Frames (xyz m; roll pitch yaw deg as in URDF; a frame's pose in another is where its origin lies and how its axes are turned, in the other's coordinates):
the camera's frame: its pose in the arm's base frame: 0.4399 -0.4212 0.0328 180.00 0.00 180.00
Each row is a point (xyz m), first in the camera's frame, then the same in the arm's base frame.
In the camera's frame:
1: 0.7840 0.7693 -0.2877
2: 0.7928 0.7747 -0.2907
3: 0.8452 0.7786 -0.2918
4: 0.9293 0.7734 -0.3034
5: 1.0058 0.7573 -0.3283
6: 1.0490 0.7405 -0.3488
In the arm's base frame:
1: -0.3441 0.3481 0.3205
2: -0.3529 0.3535 0.3235
3: -0.4053 0.3574 0.3246
4: -0.4894 0.3522 0.3362
5: -0.5659 0.3361 0.3611
6: -0.6091 0.3193 0.3816

